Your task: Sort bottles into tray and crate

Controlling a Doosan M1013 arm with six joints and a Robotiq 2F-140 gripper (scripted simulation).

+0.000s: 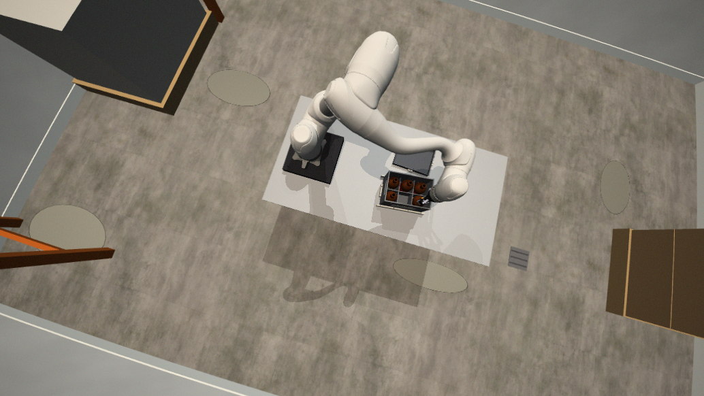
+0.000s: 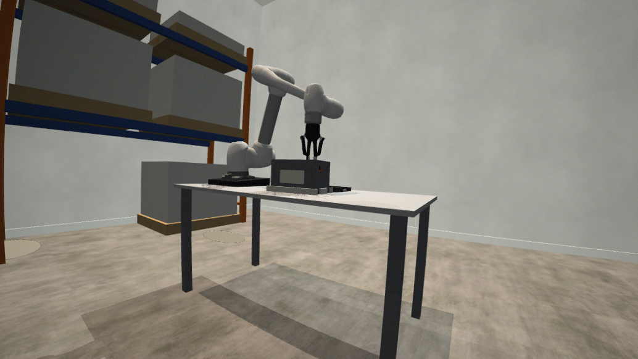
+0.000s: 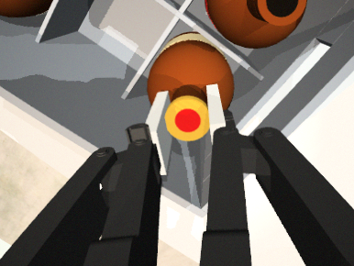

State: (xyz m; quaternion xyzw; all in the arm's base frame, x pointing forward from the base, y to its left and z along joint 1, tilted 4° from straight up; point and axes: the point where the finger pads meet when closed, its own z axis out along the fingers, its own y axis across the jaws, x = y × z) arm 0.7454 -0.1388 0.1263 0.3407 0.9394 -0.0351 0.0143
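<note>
Right now the capped bottle is 7 cm below my hand. Also, from my hand: open bottle: 1 cm behind, 9 cm to the left, 7 cm below; dark grey crate: 9 cm behind, 4 cm to the left, 8 cm below; flat tray: 7 cm behind, 31 cm to the left, 15 cm below.
</note>
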